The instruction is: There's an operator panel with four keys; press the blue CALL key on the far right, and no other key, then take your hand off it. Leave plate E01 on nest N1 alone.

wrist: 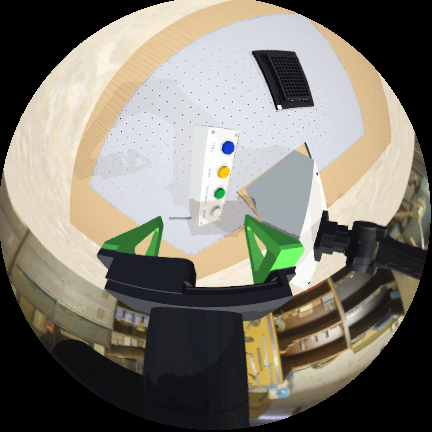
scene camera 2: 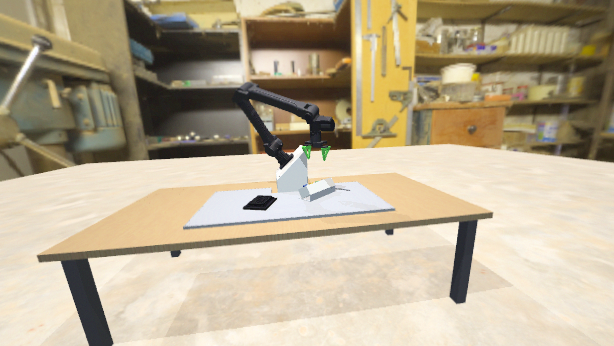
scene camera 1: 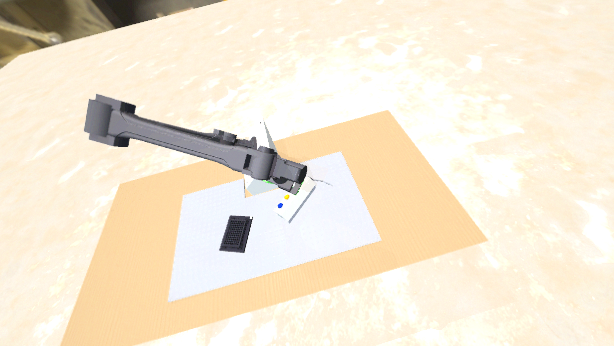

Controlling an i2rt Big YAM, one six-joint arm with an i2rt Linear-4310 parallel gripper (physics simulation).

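There's a black tray (wrist: pixel 288 76), and with it my gripper (wrist: pixel 202 219), which is open and holding nothing. A white button box (scene camera 1: pixel 291 206) is there too.
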